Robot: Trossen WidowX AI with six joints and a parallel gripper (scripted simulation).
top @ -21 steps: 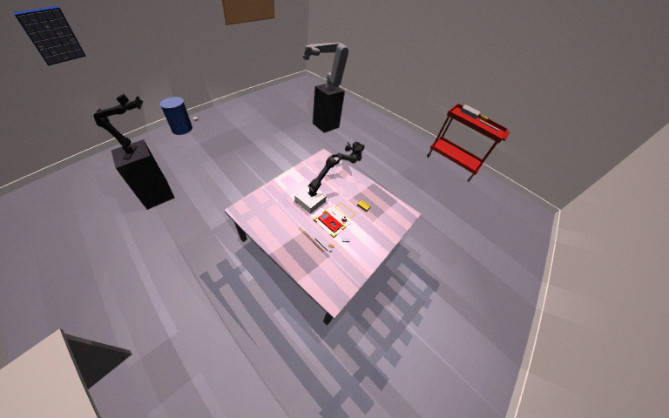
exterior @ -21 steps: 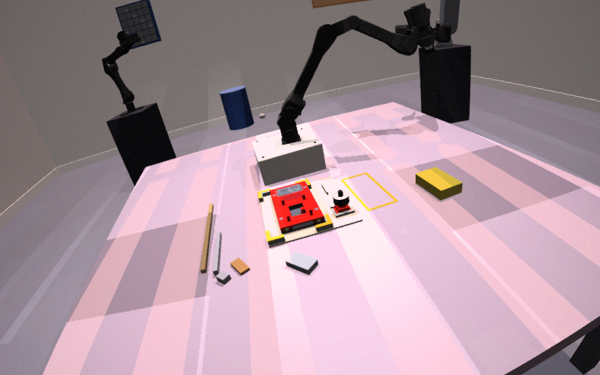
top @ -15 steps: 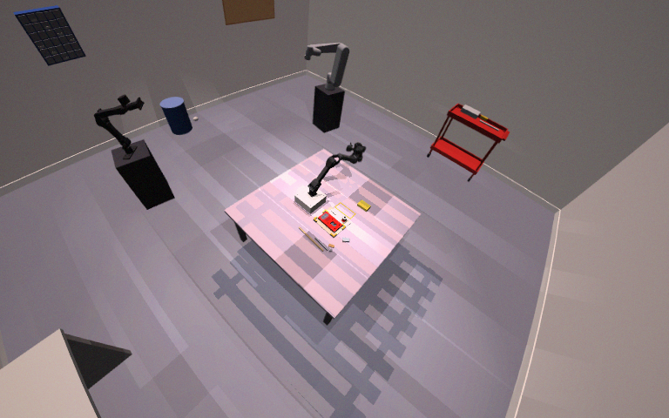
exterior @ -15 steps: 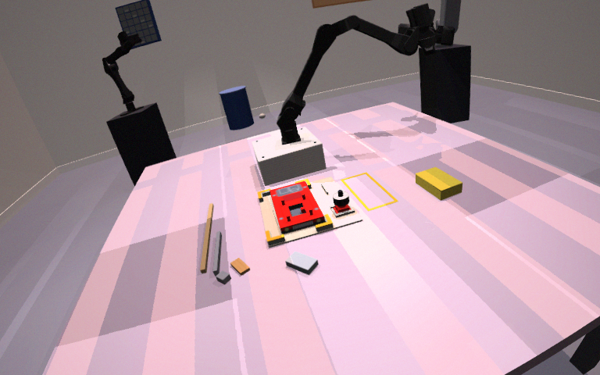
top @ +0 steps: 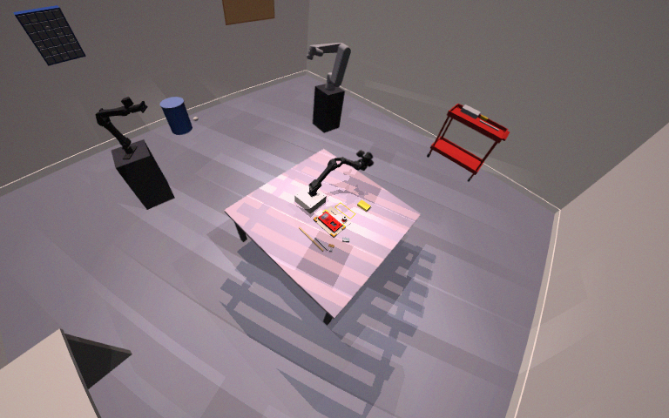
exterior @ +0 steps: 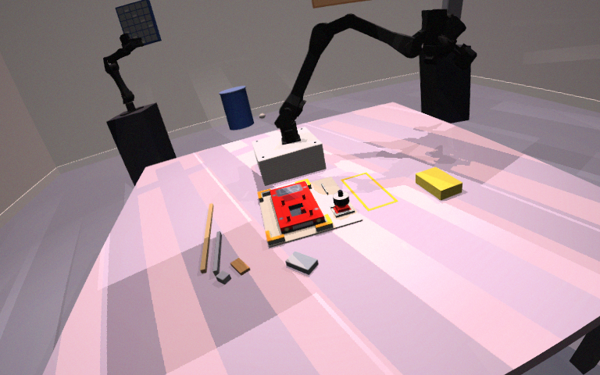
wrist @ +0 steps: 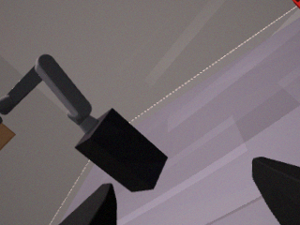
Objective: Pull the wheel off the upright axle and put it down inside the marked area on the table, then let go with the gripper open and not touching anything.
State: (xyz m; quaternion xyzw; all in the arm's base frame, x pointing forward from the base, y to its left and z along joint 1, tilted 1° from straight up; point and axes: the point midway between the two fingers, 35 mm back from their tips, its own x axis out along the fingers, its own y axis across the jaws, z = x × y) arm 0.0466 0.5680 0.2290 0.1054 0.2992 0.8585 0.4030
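Now: the black wheel 330 mm ahead of my gripper tip, 500 mm to the right of it and 290 mm below it. From my gripper tip the other things lie so: yellow block: 310 mm ahead, 230 mm to the right, 310 mm below; grey bar: 400 mm ahead, 810 mm to the right, 320 mm below; grey block: 490 mm ahead, 610 mm to the right, 320 mm below.
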